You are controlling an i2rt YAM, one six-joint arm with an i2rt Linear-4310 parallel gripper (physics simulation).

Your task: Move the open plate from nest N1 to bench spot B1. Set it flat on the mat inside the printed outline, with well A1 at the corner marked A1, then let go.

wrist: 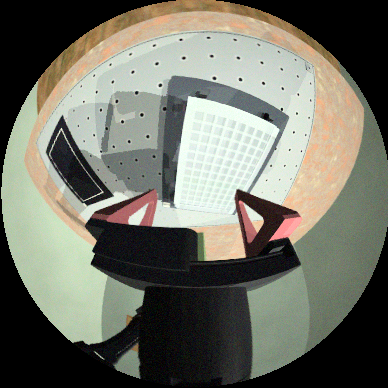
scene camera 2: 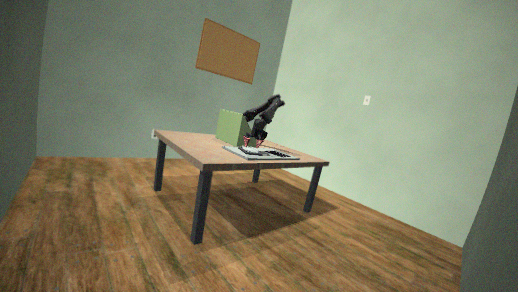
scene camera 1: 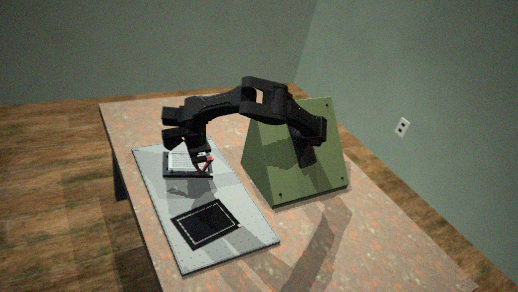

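Where they show: gripper, fingertip midpoint: [wrist: 195, 192] [scene camera 2: 251, 147] [scene camera 1: 197, 163]; arm's base at its link origin: [scene camera 2: 238, 123] [scene camera 1: 299, 137].
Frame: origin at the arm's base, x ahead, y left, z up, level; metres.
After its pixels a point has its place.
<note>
The open plate [scene camera 1: 179, 161] {x 0.367, y -0.146, z -0.127 m} [wrist: 225, 160] {x 0.346, y -0.152, z -0.137 m}, white with a grid of wells, sits in the dark grey nest N1 [scene camera 1: 170, 175] {x 0.413, y -0.108, z -0.143 m} [wrist: 181, 87] {x 0.422, y -0.122, z -0.140 m}. My gripper [scene camera 1: 195, 157] {x 0.315, y -0.115, z -0.127 m} [scene camera 2: 252, 145] {x 0.315, y -0.115, z -0.127 m} [wrist: 195, 192] {x 0.315, y -0.115, z -0.127 m} is open and empty, with its red fingers wide apart. It is over the plate's near end in the wrist view; its exact height is hard to tell. Spot B1 is a black mat [scene camera 1: 207, 223] {x 0.386, y 0.110, z -0.150 m} [wrist: 75, 170] {x 0.381, y 0.087, z -0.150 m} with a pale printed outline and a small white mark at one corner. The lettering of A1 is too small to read. The arm hides part of the plate in scene camera 1.
The nest and mat are on a light grey perforated board [scene camera 1: 252, 225] {x 0.264, y 0.168, z -0.152 m} [scene camera 2: 242, 154] {x 0.402, y -0.267, z -0.152 m} [wrist: 235, 47] {x 0.465, y -0.178, z -0.152 m} on the speckled table [scene camera 1: 380, 240] {x -0.104, y 0.381, z -0.165 m} [scene camera 2: 187, 145] {x 0.151, y -0.523, z -0.165 m}. A green wedge-shaped stand [scene camera 1: 260, 172] {x 0.153, y 0.021, z -0.098 m} [scene camera 2: 231, 127] {x 0.035, y -0.099, z -0.033 m} carries the arm beside the board. Arm shadows fall between nest and mat.
</note>
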